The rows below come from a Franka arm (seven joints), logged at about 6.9 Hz.
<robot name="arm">
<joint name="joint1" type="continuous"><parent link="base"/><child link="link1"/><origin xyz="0 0 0.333" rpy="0 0 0"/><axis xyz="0 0 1"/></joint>
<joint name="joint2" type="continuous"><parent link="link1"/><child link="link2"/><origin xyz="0 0 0" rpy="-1.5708 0 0"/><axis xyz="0 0 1"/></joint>
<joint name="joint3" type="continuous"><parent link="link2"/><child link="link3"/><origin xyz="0 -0.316 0" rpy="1.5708 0 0"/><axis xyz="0 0 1"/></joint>
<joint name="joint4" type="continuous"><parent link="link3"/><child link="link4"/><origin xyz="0.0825 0 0" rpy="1.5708 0 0"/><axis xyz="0 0 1"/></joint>
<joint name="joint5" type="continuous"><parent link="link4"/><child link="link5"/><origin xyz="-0.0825 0.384 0" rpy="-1.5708 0 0"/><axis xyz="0 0 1"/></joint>
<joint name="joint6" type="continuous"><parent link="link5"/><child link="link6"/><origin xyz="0 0 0" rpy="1.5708 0 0"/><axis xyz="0 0 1"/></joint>
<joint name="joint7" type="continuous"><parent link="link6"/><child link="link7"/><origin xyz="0.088 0 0" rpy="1.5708 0 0"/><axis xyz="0 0 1"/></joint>
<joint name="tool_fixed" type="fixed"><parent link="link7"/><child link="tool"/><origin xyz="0 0 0.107" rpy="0 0 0"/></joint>
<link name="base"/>
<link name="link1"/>
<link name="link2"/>
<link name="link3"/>
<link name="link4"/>
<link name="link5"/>
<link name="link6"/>
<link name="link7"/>
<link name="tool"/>
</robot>
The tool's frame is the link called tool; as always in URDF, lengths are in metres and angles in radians. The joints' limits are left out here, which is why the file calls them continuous.
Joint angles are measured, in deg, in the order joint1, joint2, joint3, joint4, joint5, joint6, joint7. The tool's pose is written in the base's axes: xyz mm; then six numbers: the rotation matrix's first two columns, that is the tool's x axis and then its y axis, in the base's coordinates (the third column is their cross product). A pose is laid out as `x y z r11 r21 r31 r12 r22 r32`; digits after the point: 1 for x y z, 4 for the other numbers.
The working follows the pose.
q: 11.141, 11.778, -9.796, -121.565, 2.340, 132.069, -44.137
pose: 566.6 15.5 314.7 0.7182 0.6956 -0.0169 0.6956 -0.7184 -0.0095
Where each joint sits with the arm in this pose, in the base's axes (m; each line is computed from the numbers above, not from the rounded line before):
joint1: 0.0000 0.0000 0.3330
joint2: 0.0000 0.0000 0.3330
joint3: 0.0633 0.0125 0.6423
joint4: 0.1441 0.0141 0.6258
joint5: 0.4806 0.0161 0.4233
joint6: 0.4806 0.0161 0.4233
joint7: 0.5686 0.0160 0.4216
the tool: 0.5666 0.0155 0.3147

